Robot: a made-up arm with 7 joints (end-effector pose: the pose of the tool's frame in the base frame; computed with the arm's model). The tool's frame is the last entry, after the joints. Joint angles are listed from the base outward.
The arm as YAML. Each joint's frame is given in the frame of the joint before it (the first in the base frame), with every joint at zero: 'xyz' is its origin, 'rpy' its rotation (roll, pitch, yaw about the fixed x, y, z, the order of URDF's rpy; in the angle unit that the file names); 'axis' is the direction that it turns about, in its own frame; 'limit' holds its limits. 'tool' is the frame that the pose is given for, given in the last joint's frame.
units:
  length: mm
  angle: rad
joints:
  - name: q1
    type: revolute
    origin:
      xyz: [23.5, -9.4, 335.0]
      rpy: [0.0, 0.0, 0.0]
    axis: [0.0, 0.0, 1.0]
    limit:
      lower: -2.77
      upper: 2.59
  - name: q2
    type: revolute
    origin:
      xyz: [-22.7, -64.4, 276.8]
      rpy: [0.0, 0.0, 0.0]
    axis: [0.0, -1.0, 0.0]
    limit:
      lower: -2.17
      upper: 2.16
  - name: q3
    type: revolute
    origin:
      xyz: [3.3, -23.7, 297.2]
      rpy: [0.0, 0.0, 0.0]
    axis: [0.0, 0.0, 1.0]
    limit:
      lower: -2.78
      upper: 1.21
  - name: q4
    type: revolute
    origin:
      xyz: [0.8, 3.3, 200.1]
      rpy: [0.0, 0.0, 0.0]
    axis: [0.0, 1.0, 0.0]
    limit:
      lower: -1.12
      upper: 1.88
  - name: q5
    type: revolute
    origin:
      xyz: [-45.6, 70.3, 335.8]
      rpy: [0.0, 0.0, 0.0]
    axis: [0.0, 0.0, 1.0]
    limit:
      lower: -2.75
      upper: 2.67
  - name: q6
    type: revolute
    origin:
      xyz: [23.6, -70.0, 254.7]
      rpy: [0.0, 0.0, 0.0]
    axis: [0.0, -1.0, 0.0]
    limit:
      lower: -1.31
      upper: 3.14
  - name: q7
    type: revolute
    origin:
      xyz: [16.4, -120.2, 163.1]
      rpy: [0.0, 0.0, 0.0]
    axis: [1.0, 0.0, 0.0]
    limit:
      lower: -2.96
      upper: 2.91
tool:
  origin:
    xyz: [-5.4, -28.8, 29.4]
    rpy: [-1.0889, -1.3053, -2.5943]
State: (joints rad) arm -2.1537 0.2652 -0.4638 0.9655 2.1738 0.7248 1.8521
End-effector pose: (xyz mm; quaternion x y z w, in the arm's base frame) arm -413.5 -218.7 1520.5 0.0272 0.4492 -0.4643 0.7628
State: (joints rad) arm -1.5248 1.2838 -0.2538 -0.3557 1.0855 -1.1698 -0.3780
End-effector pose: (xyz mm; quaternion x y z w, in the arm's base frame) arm 44.4 1152.9 987.0 0.3324 -0.0518 0.3410 0.8778
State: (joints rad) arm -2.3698 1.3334 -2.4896 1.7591 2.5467 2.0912 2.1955
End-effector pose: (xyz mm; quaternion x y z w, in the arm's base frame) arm -109.6 619.2 397.1 -0.4122 -0.8753 -0.1570 0.1980
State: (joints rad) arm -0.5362 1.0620 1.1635 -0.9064 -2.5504 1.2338 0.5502
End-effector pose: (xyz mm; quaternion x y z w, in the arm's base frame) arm -1096.0 117.7 566.2 -0.6042 -0.6245 0.4947 0.0136
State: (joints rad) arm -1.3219 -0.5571 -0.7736 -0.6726 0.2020 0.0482 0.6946
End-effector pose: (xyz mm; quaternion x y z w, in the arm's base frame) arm 191.3 -177.5 1774.6 0.0943 -0.6462 0.4952 0.5729
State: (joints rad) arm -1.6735 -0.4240 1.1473 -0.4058 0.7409 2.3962 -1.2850
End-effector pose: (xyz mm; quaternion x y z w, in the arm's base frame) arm -335.0 -364.2 1418.4 -0.6049 -0.5048 0.5305 0.3128
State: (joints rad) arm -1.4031 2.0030 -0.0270 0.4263 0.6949 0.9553 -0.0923
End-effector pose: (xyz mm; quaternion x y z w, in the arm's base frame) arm -441.7 1114.7 392.1 -0.3006 0.3419 0.8468 0.2750
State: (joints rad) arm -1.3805 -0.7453 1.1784 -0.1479 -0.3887 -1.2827 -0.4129
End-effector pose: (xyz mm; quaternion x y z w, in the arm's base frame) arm 17.0 -910.9 1325.5 -0.9541 0.2818 -0.1011 0.0011
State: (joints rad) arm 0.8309 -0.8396 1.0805 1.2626 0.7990 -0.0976 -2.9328
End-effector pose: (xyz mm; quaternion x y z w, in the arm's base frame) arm 69.0 859.1 770.8 0.3028 -0.3947 -0.2988 0.8144
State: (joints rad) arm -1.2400 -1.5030 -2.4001 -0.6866 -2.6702 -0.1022 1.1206
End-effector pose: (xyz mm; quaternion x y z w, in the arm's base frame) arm 469.5 -874.8 46.3 -0.4685 0.6480 0.4986 0.3347
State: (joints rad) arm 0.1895 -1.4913 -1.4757 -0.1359 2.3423 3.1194 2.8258
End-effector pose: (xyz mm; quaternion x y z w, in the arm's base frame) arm 978.5 95.3 485.6 0.1507 0.1319 0.1776 0.9635
